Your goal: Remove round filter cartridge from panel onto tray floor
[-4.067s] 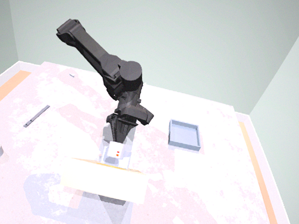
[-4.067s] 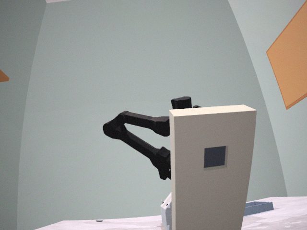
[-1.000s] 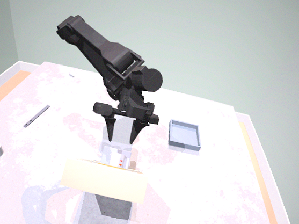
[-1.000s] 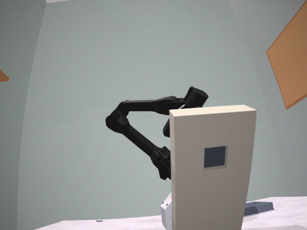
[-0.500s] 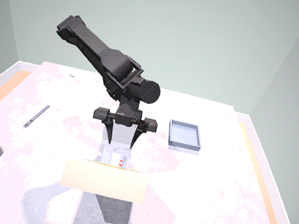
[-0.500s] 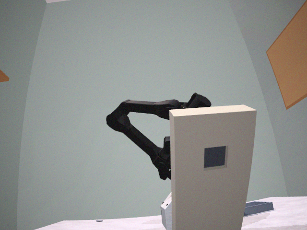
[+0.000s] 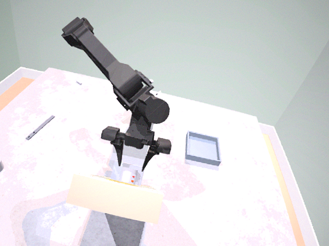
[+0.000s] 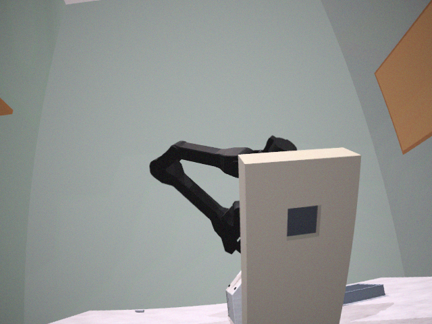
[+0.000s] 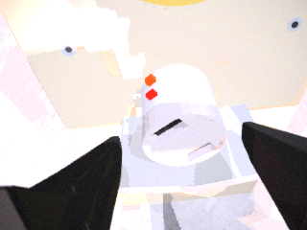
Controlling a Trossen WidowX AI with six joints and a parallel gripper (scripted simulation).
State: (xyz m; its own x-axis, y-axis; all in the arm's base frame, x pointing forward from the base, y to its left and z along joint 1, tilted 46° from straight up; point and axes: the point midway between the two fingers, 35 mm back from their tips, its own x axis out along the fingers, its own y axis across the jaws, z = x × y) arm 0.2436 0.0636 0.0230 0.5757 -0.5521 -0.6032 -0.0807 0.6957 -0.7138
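My gripper tip is 20 mm above the filter cartridge and 10 mm short of it. The rest, counted from my gripper tip: blue tray (350 mm behind, 250 mm to the left, 170 mm below); cream service panel (50 mm ahead, 30 mm below); white pad (410 mm to the left, 170 mm below, 110 mm ahead).
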